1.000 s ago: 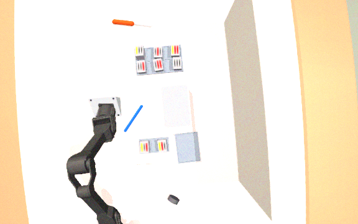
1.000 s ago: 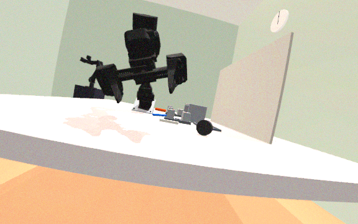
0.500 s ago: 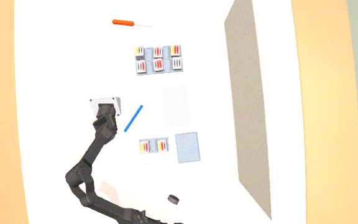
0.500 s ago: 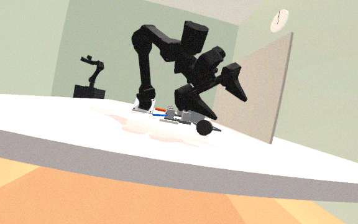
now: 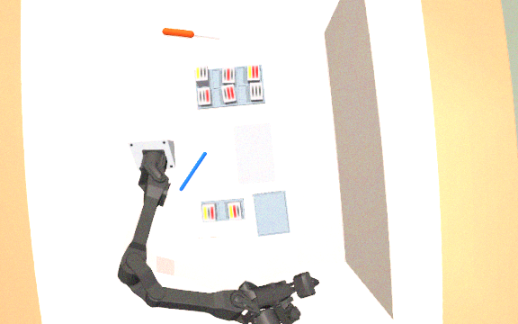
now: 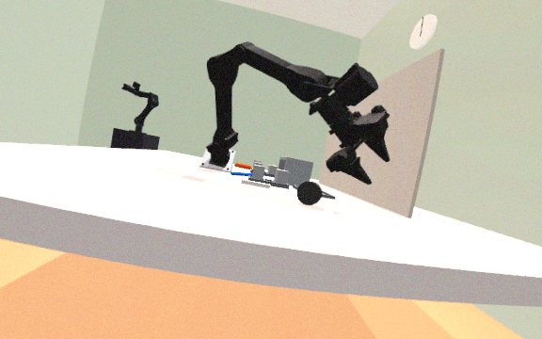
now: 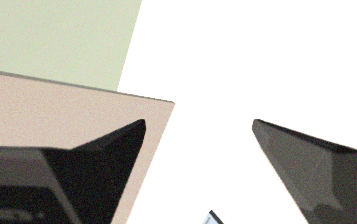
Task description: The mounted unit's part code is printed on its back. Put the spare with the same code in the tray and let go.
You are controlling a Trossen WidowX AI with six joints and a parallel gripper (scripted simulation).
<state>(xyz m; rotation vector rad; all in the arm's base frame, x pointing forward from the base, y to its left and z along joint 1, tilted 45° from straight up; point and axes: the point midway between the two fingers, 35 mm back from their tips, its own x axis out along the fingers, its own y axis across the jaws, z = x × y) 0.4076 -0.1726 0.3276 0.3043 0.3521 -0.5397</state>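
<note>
Now: gripper tip 54 cm to the right of the labelled block, 14 cm past it and 6 cm above it. From my gripper tip the other things lie so: black puck 16 cm behind, 7 cm below, 3 cm to the right; flat tray 19 cm to the left, 10 cm below, 10 cm behind; mounted unit 38 cm to the left, 15 cm behind, 5 cm below.
</note>
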